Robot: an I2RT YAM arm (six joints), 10 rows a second.
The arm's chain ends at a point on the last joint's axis. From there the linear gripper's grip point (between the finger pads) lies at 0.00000 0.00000 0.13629 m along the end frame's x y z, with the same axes.
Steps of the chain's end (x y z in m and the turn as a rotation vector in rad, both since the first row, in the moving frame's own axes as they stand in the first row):
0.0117, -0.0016, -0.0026, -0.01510, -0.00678, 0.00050
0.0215, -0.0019, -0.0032, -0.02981, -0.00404, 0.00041
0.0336, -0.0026, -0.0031, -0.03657, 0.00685, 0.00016
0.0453, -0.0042, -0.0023, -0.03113, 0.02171, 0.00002
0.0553, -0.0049, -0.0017, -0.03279, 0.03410, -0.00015
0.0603, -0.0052, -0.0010, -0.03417, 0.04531, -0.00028
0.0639, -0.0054, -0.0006, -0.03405, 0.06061, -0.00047
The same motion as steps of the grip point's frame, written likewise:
0.0108, 0.0005, -0.0026, -0.01510, -0.00678, 0.00050
0.0209, 0.0022, -0.0033, -0.02981, -0.00404, 0.00041
0.0345, 0.0024, -0.0032, -0.03657, 0.00685, 0.00016
0.0483, 0.0000, -0.0024, -0.03113, 0.02171, 0.00002
0.0599, -0.0004, -0.0019, -0.03279, 0.03410, -0.00015
0.0665, -0.0005, -0.0012, -0.03417, 0.04531, -0.00028
0.0722, -0.0008, -0.0009, -0.03405, 0.06061, -0.00047

